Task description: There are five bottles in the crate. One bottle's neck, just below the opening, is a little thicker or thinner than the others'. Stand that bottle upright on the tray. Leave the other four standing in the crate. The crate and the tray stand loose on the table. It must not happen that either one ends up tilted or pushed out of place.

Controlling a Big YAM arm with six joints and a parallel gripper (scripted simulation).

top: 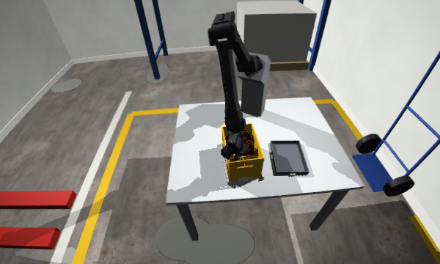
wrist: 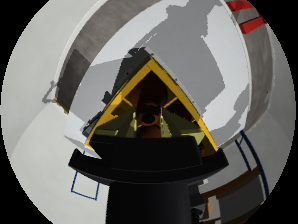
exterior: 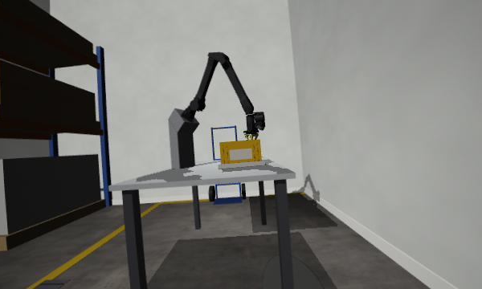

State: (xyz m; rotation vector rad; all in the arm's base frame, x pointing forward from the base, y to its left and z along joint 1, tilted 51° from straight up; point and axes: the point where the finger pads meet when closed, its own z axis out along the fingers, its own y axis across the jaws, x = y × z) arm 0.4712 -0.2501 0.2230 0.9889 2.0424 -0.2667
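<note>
Now: hand 7 cm to the right of the crate, 7 cm past it and 7 cm above it. From my hand the other things lie so: dark tray: 34 cm to the left, 14 cm below, 6 cm ahead; then brown bottle: 14 cm to the left, 14 cm behind, 6 cm below.
</note>
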